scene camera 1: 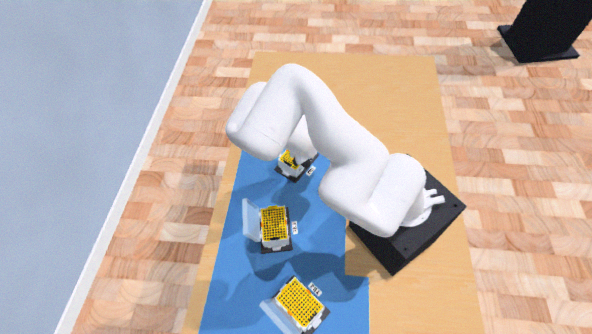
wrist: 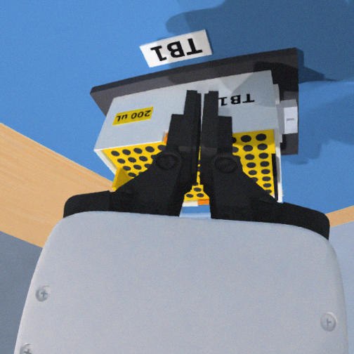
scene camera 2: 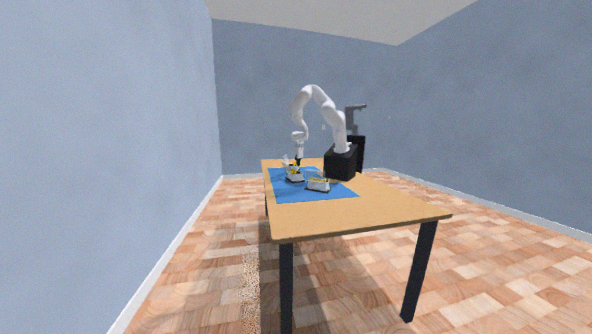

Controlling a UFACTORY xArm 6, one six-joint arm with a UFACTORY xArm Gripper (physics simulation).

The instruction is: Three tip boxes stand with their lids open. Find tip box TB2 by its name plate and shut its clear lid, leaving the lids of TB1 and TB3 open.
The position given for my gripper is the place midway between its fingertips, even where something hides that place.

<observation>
In view: my gripper (wrist: 202, 111) and a tip box TB1 (wrist: 260, 91).
</observation>
